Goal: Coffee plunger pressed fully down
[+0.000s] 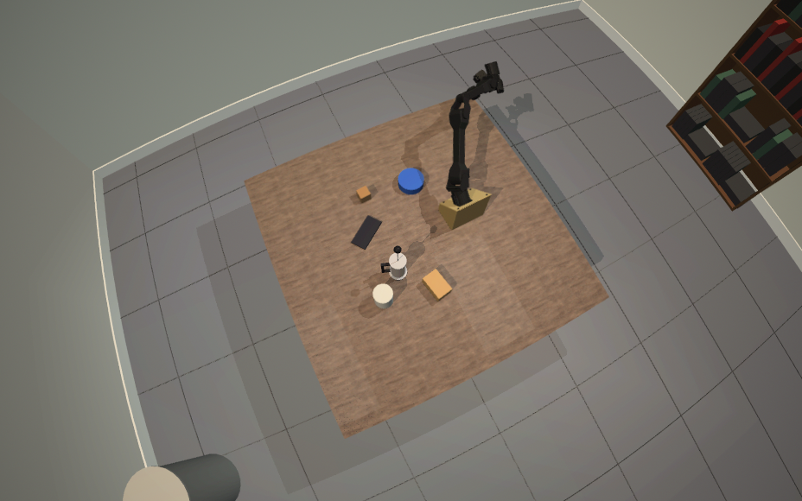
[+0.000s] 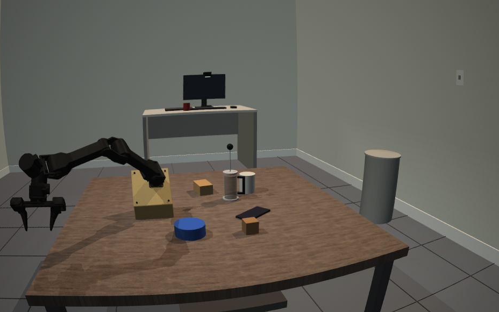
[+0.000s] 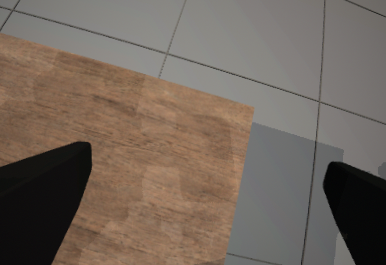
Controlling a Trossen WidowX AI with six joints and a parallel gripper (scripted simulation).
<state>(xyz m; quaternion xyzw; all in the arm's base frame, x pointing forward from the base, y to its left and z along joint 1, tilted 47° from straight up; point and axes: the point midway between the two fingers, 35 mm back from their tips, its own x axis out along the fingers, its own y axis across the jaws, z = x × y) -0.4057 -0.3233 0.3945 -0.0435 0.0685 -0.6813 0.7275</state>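
Now: the coffee press 780 mm ahead of my gripper tip, 630 mm to the left of it and 40 mm below it. The rest, counted from my gripper tip: small brown cube (740 mm ahead, 240 mm to the left, 140 mm below); then black flat slab (810 mm ahead, 410 mm to the left, 160 mm below); then white mug (870 mm ahead, 720 mm to the left, 110 mm below).
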